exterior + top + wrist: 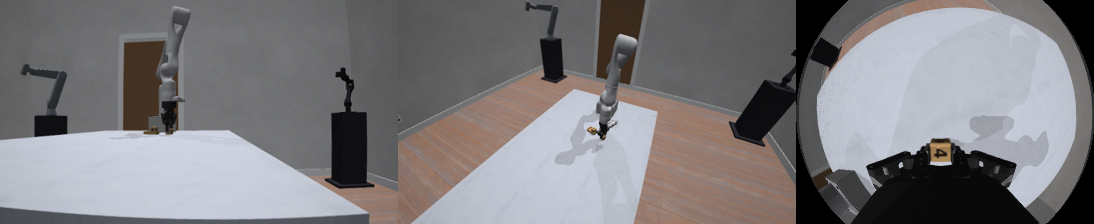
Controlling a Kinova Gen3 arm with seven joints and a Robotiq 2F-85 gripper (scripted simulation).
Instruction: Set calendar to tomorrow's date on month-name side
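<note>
Now: hand 1 cm above the wooden digit cube. Also, from my hand: wooden calendar tray: 10 cm to the right, 3 cm behind, 2 cm below.
</note>
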